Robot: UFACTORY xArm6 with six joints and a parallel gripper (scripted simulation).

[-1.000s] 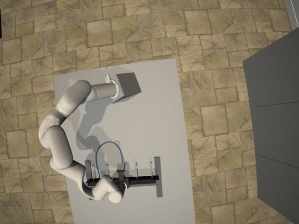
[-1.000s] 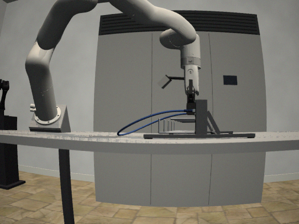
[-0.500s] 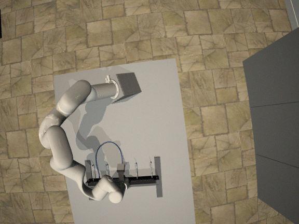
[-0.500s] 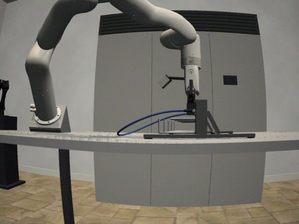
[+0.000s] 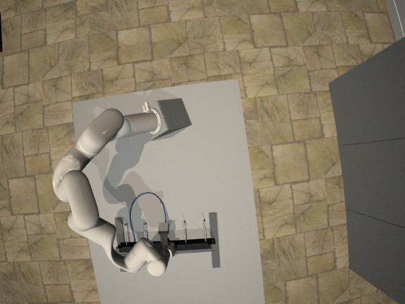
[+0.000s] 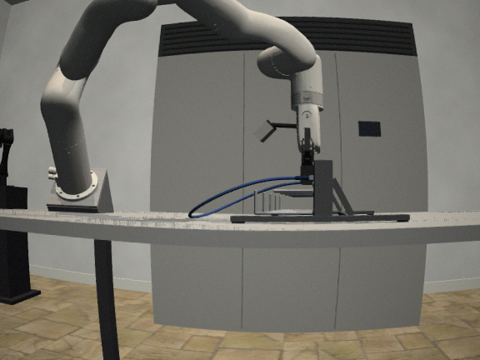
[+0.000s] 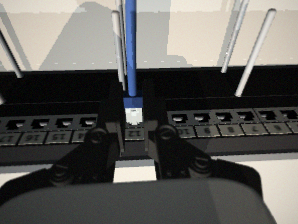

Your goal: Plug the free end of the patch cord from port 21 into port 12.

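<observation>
My hand is 10 mm short of the plug and 10 mm above it.
</observation>
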